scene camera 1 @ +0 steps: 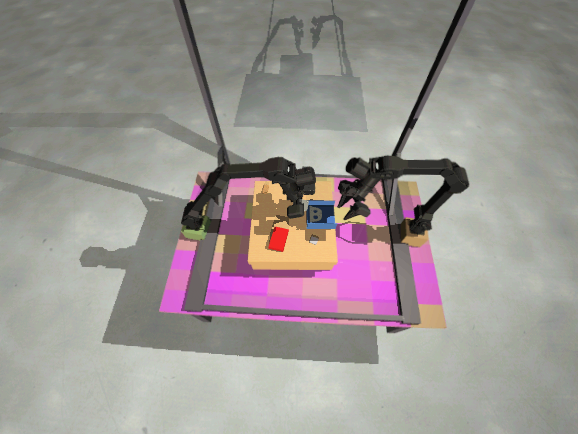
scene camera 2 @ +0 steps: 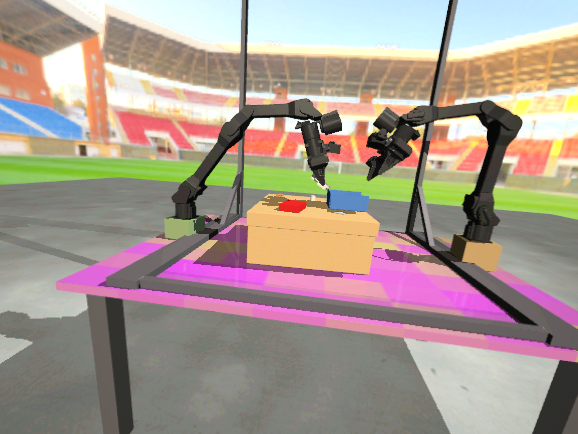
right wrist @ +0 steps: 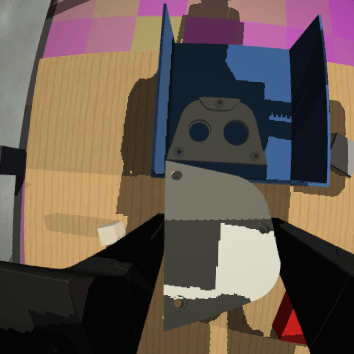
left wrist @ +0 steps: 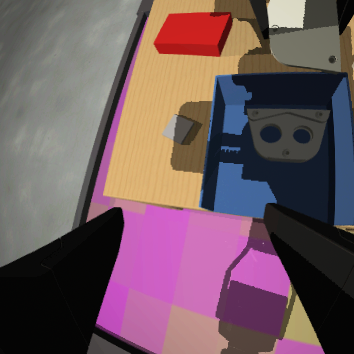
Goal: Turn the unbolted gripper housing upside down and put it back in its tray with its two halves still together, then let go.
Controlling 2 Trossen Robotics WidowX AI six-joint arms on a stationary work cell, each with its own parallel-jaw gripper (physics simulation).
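Frame: origin at the left arm's base, x ahead, y left, z up, level; metres.
Seen in the pictures: left gripper, fingertip midpoint: (scene camera 1: 341, 213) (scene camera 2: 373, 177) (left wrist: 194, 213); right gripper, fingertip midpoint: (scene camera 1: 301, 205) (scene camera 2: 322, 184) (right wrist: 216, 223) (left wrist: 300, 34); left arm's base, link origin: (scene camera 1: 416, 228) (scene camera 2: 476, 239); right arm's base, link origin: (scene camera 1: 194, 223) (scene camera 2: 185, 217).
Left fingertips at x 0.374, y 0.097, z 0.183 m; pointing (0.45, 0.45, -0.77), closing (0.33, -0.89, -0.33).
Pixels of each thing's middle, then the offset from my left fingertips to it. "spot": a spot on its surface instead.
- blue tray, body centre: (right wrist: 236, 100) (left wrist: 274, 148) (scene camera 2: 346, 200) (scene camera 1: 320, 214) dx +0.074, dy -0.031, dz -0.086 m
- grey housing half, surface spot: (right wrist: 218, 150) (left wrist: 284, 118) (scene camera 1: 311, 214) spot: dx +0.113, dy -0.035, dz -0.098 m
- wooden box, body centre: (right wrist: 213, 226) (left wrist: 268, 100) (scene camera 2: 308, 226) (scene camera 1: 292, 226) dx +0.192, dy -0.011, dz -0.193 m
- red block, body centre: (left wrist: 192, 32) (scene camera 2: 293, 205) (scene camera 1: 278, 238) dx +0.231, dy +0.103, dz -0.102 m
- small grey block, body centre: (right wrist: 343, 154) (left wrist: 177, 128) (scene camera 1: 314, 240) dx +0.087, dy +0.080, dz -0.111 m
- small white block, body centre: (right wrist: 111, 232) (scene camera 2: 312, 198) dx +0.200, dy -0.108, dz -0.102 m
A blue tray (scene camera 1: 321, 226) (scene camera 2: 347, 201) (left wrist: 235, 192) (right wrist: 164, 100) stands on a wooden box. One grey housing half (scene camera 1: 315, 215) (left wrist: 286, 145) (right wrist: 218, 150), a plate with two large round holes, lies in the tray, apart from the other half. My right gripper (scene camera 2: 320, 183) (left wrist: 300, 34) (right wrist: 216, 223) is shut on the other half (left wrist: 305, 49) (right wrist: 220, 200), a pale plate with small screw holes, held a little above the box beside the tray; contact with the tray wall cannot be told. My left gripper (scene camera 1: 343, 212) (scene camera 2: 369, 171) (left wrist: 194, 213) is open and empty, raised at the picture's right of the tray.
The wooden box (scene camera 1: 292, 262) (scene camera 2: 310, 245) rises from the table. A red block (scene camera 1: 278, 239) (scene camera 2: 292, 206) (left wrist: 192, 33), a small grey block (scene camera 1: 314, 239) (left wrist: 178, 130) (right wrist: 342, 154) and a small white block (scene camera 2: 313, 198) (right wrist: 111, 233) are on it.
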